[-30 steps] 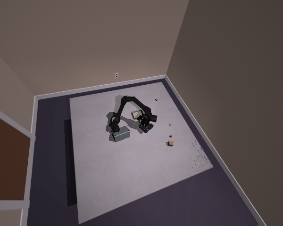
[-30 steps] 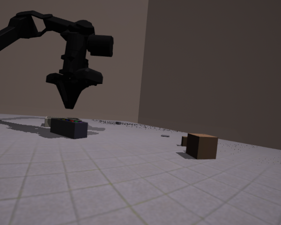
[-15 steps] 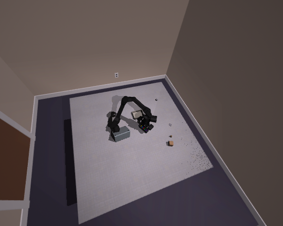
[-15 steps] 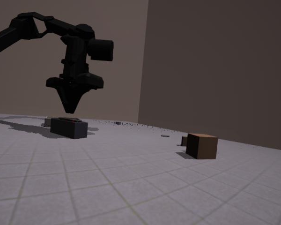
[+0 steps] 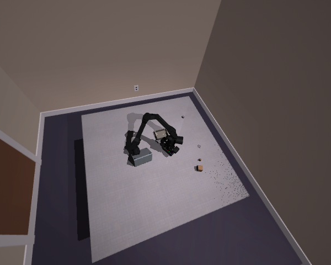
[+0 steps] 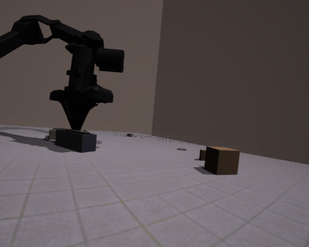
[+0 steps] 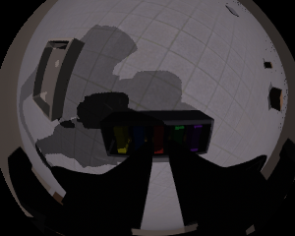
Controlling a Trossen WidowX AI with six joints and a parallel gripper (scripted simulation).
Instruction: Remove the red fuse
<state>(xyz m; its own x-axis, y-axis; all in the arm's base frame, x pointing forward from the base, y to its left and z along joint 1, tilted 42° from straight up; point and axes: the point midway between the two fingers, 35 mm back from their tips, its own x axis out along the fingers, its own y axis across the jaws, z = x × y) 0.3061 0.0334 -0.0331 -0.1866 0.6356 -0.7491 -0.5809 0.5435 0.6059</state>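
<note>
Now: gripper tip 200 mm to the right of the beige tray, 40 mm above it and 30 mm past it. Also, from my gripper tip: brown cube: 250 mm ahead, 230 mm to the right, 20 mm below.
</note>
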